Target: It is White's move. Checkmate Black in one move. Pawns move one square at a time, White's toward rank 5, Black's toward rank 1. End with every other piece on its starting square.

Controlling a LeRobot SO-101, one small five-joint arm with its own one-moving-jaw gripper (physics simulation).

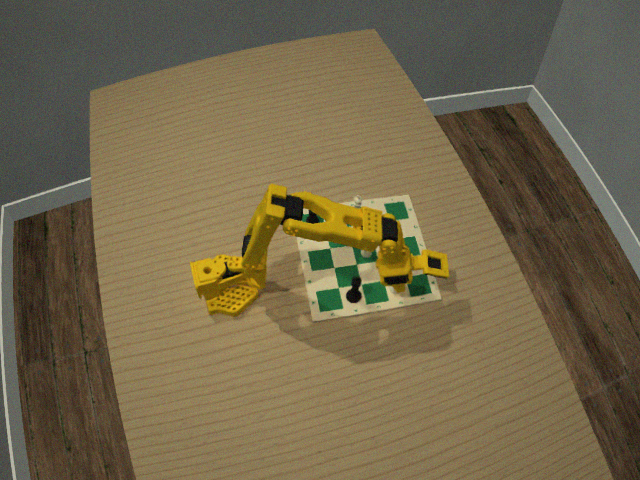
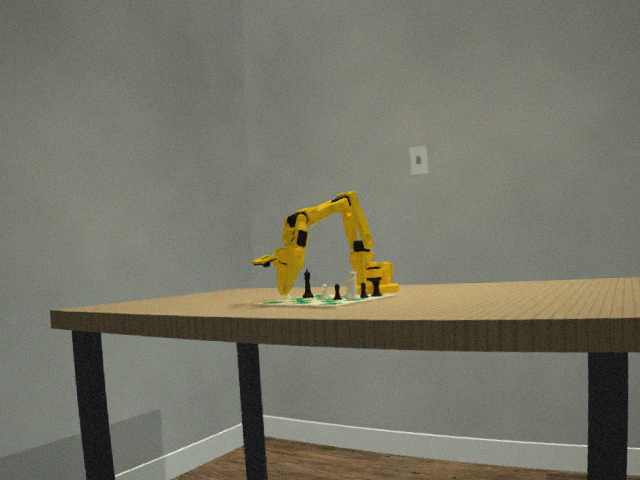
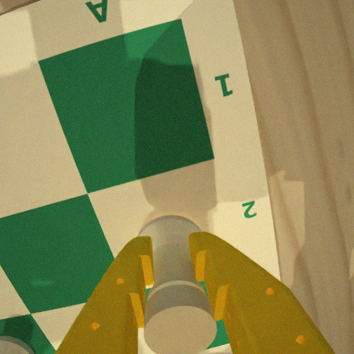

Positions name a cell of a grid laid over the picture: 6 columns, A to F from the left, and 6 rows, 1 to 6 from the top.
In view: a chessboard (image 1: D4).
The chessboard also shows in image 2 (image 2: C4) and in image 3 (image 3: C3).
